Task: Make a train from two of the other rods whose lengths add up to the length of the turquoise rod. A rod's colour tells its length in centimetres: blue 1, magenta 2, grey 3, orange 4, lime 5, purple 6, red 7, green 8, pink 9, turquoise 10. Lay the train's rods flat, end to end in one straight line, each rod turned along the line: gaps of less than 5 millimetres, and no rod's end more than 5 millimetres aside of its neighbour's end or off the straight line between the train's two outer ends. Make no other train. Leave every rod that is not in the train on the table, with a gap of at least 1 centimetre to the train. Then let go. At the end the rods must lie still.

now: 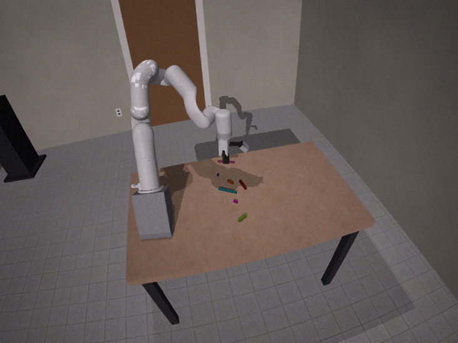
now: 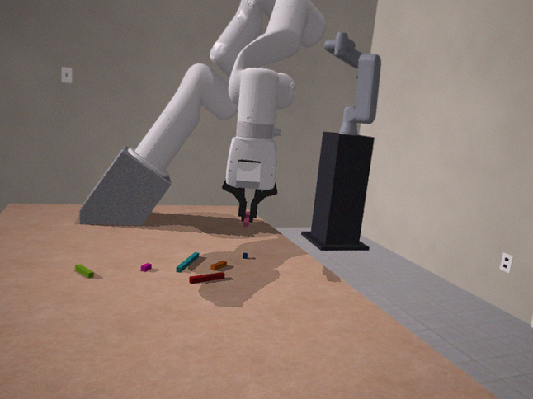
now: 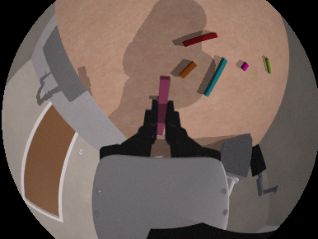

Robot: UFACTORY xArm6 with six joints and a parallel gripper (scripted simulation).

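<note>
Now: the blue rod 12 cm below my hand, 5 cm behind it and 2 cm to the left of it. Round my hand: red rod (12 cm below, 9 cm to the right, 7 cm ahead); pink rod (2 cm below); orange rod (12 cm below, 5 cm to the right, 1 cm ahead).
</note>
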